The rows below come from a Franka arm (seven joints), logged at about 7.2 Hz.
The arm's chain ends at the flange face. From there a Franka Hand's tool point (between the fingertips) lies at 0.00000 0.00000 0.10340 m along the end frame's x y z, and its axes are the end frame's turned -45 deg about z.
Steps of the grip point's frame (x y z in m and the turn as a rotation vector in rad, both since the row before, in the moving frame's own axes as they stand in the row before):
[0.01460 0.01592 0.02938 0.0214 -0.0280 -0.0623]
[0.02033 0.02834 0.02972 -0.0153 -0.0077 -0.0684]
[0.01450 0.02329 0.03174 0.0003 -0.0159 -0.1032]
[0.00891 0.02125 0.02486 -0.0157 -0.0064 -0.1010]
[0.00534 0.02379 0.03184 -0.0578 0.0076 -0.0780]
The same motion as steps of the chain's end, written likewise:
[0.02517 0.00034 0.02944 -0.0047 -0.0349 -0.0623]
[0.03380 0.00400 0.02974 -0.0163 0.0054 -0.0684]
[0.02785 0.00502 0.03175 -0.0110 -0.0115 -0.1032]
[0.02057 0.00715 0.02487 -0.0156 0.0066 -0.1010]
[0.01568 0.00957 0.03202 -0.0355 0.0462 -0.0780]

